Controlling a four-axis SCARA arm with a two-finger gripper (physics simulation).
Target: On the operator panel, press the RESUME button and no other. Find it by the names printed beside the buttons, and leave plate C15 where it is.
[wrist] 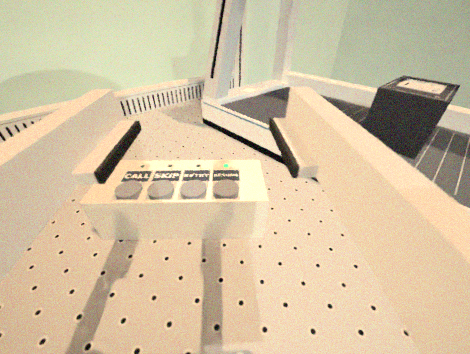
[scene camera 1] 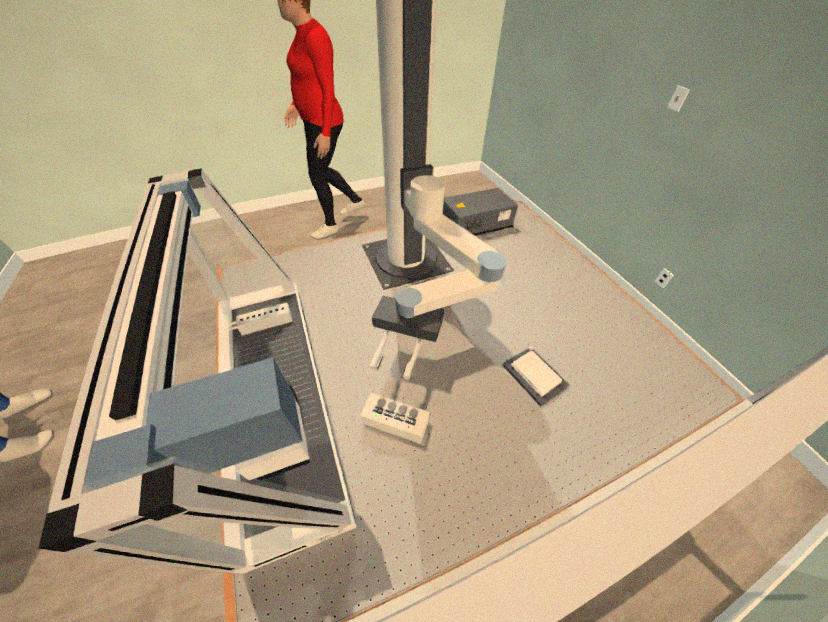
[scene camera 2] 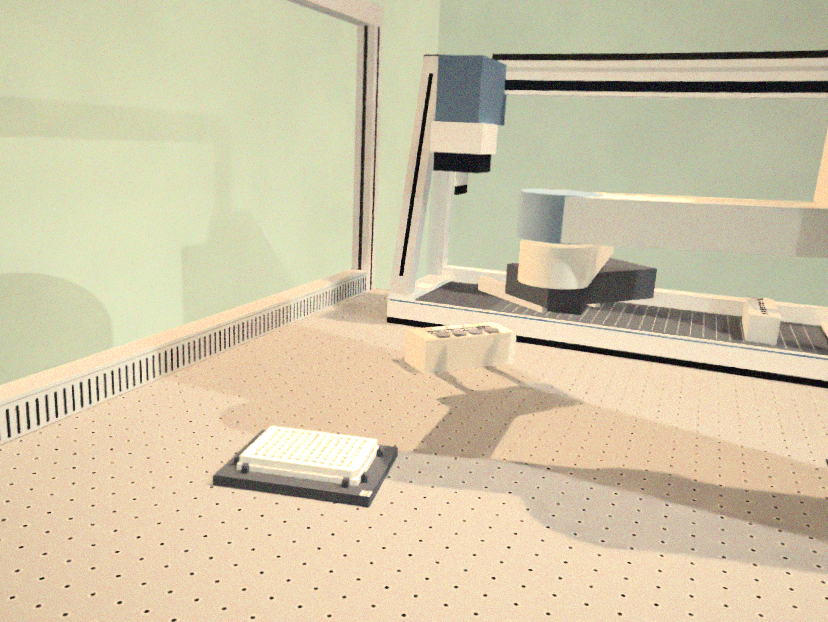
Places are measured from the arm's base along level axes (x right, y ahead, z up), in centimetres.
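Pixels of known places: gripper, between the fingertips: (wrist: 204, 108) (scene camera 1: 389, 372); arm's base, origin of its link: (scene camera 1: 406, 259).
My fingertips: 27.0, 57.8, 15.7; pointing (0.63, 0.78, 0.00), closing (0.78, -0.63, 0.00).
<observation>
Ahead of a thing's pixels: the offset from my fingertips to its middle, as dx, dy, dz. "pt": to the spot under its first point.
The operator panel {+1.2, +6.9, -11.6} (scene camera 1: 396, 427) (scene camera 2: 461, 351) (wrist: 175, 217) is a cream box with a row of round grey buttons. In the wrist view the names read CALL {-3.3, +8.5, -9.2} (wrist: 128, 190), SKIP {-1.1, +6.6, -9.2} (wrist: 160, 190), RETRY {+1.2, +4.6, -9.2} (wrist: 193, 190) and RESUME {+3.5, +2.6, -9.2} (wrist: 226, 189) from left to right. A green light {pt +6.0, +5.6, -9.1} (wrist: 226, 165) (scene camera 1: 375, 415) glows behind the RESUME name. My gripper (scene camera 1: 392, 370) (wrist: 204, 108) is shut on nothing, its fingers standing a fixed gap apart, above and short of the panel; its fingertips are hidden in scene camera 2. A white plate {-43.1, +9.1, -12.5} (scene camera 1: 535, 372) (scene camera 2: 311, 451) sits on a dark holder {-43.1, +9.1, -13.3} (scene camera 1: 543, 399) (scene camera 2: 287, 490); its name is unreadable.
A gantry machine (scene camera 1: 160, 492) (scene camera 2: 461, 90) with a dark deck stands beside the panel. A white slotted block {pt +29.4, -35.1, -6.3} (scene camera 1: 264, 321) (scene camera 2: 761, 328) is on that deck. A dark grey box {pt -63.0, -63.1, -2.9} (scene camera 1: 479, 210) stands by the arm's column (scene camera 1: 394, 133). A person in red (scene camera 1: 313, 73) is behind the table.
</observation>
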